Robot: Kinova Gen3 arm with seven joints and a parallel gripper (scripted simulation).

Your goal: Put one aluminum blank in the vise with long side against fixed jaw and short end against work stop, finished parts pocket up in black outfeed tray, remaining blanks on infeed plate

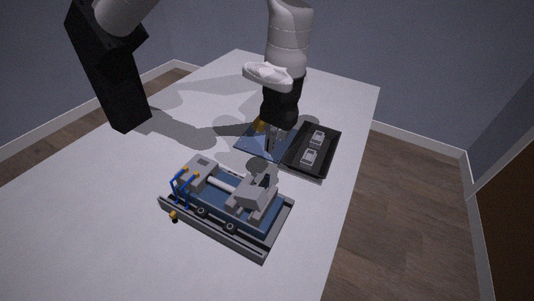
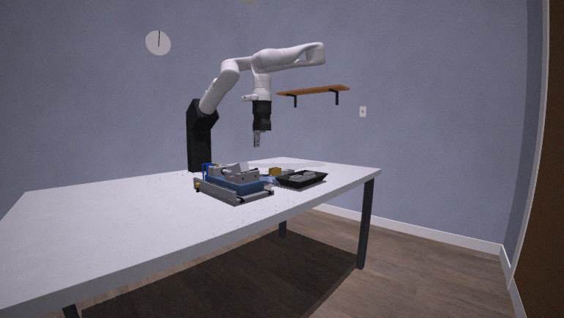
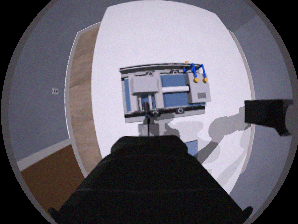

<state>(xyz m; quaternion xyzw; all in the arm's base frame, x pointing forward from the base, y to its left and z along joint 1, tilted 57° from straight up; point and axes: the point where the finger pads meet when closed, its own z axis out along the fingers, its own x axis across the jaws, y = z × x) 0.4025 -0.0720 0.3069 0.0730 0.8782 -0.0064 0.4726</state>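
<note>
The gray aluminum blank is 90 mm to the right of my hand, 90 mm below it and 10 mm behind it. From my hand the other things lie so: black outfeed tray: 210 mm to the left, 190 mm below, 100 mm ahead; fixed jaw: 120 mm below, 80 mm to the right, 20 mm ahead; vise: 160 mm below, 80 mm behind, 60 mm to the right.
</note>
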